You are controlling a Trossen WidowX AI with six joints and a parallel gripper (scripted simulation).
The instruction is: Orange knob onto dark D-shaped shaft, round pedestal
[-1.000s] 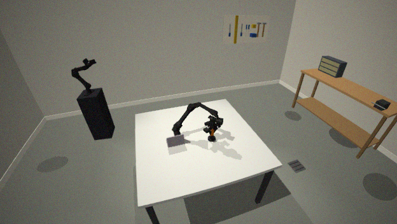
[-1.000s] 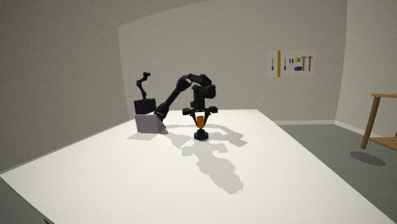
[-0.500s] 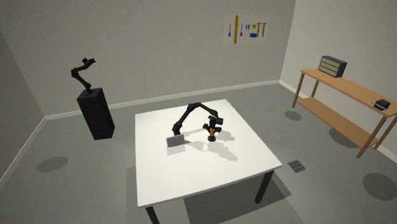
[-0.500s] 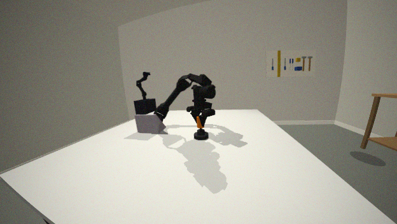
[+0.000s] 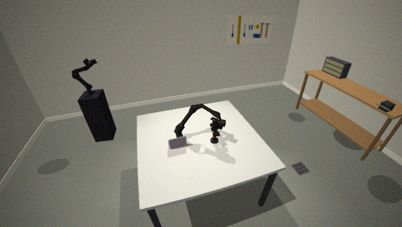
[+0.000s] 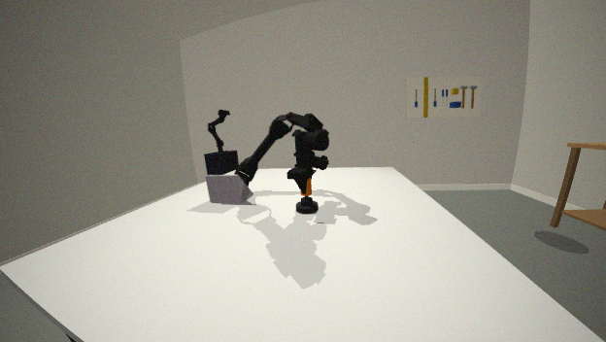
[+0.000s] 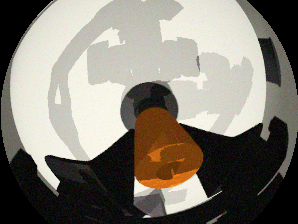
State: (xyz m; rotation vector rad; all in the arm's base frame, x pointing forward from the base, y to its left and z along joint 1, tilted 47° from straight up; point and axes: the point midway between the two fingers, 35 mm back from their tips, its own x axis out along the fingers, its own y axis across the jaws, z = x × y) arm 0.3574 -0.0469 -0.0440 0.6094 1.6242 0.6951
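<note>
Right now my gripper tip is 20 mm below the orange knob. The rest, counted from my gripper tip: dark round pedestal 40 mm below.
</note>
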